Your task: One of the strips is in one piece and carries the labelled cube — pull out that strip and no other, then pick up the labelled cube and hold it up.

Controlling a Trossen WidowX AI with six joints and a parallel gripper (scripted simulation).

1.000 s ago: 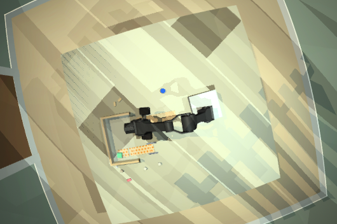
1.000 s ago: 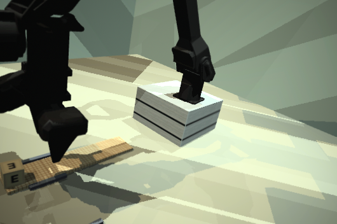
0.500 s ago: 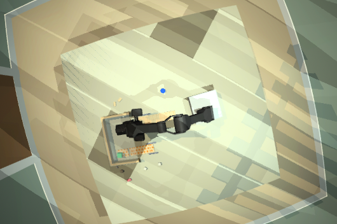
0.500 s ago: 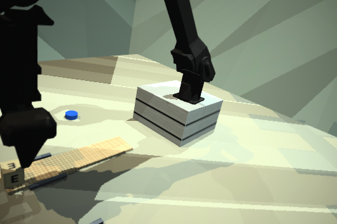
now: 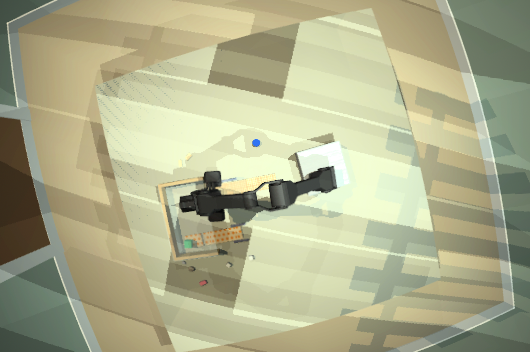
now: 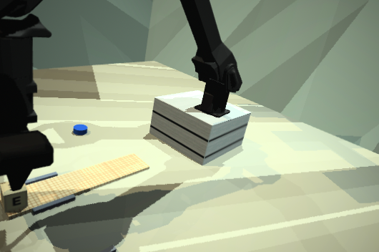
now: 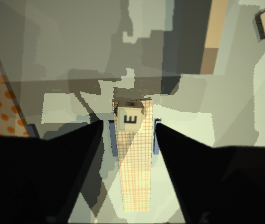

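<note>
The tan cube marked e is 3 cm below my gripper tip. Round my gripper tip: blue disc (22 cm behind, 13 cm to the right, 5 cm below).
</note>
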